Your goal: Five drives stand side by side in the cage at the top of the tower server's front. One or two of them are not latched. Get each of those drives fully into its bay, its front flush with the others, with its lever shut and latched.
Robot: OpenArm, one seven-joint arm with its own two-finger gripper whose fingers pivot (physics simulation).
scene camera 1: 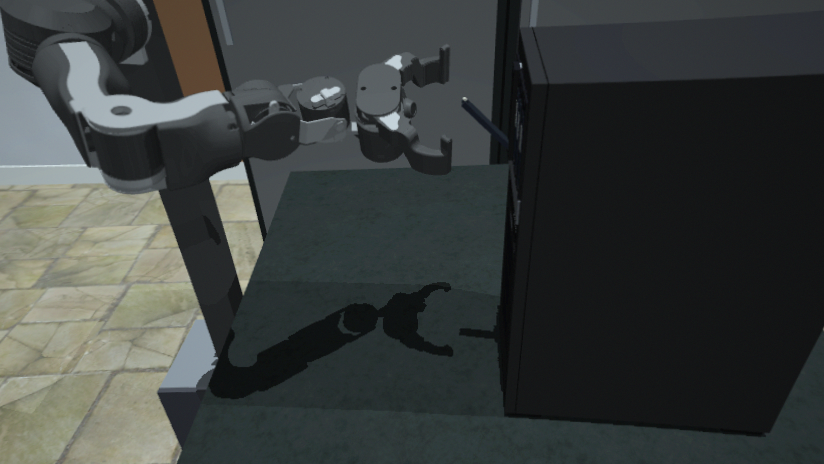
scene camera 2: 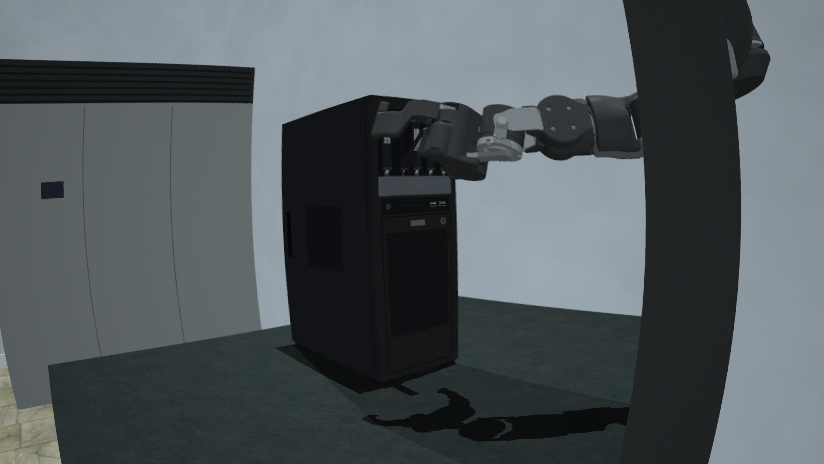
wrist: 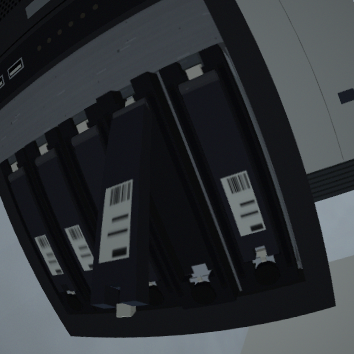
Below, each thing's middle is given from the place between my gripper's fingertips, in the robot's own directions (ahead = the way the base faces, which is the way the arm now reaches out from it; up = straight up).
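Labels:
Drive lever (wrist: 120, 260), 10 mm below my hand, 50 mm ahead, 40 mm to the right. Tower server (scene camera 1: 659, 272), 150 mm below my hand, 230 mm ahead, 70 mm to the right.

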